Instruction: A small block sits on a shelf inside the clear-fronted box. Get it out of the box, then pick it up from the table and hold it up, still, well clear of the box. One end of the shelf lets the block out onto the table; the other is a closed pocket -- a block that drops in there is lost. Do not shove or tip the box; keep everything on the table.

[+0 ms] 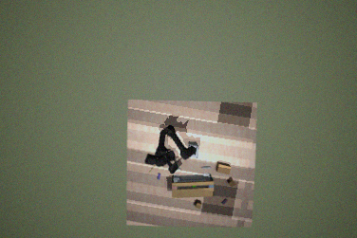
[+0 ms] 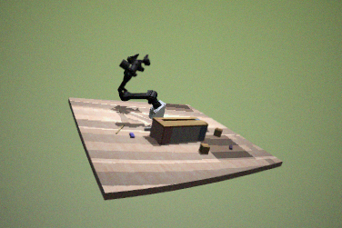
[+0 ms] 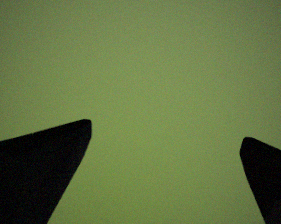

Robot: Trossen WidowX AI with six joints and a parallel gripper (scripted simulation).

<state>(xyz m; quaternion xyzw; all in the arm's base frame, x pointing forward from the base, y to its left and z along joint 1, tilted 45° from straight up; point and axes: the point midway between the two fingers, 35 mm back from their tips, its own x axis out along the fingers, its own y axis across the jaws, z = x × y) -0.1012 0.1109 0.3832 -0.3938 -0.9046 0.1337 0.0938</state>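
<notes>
Now: gripper tip 44 cm above the box, 40 cm short of it and 23 cm to the right of it. The rest, counted from my gripper tip: green block 41 cm below, 41 cm ahead, 24 cm to the left; then thin yellow stick 49 cm below, 33 cm ahead, 16 cm to the right.
</notes>
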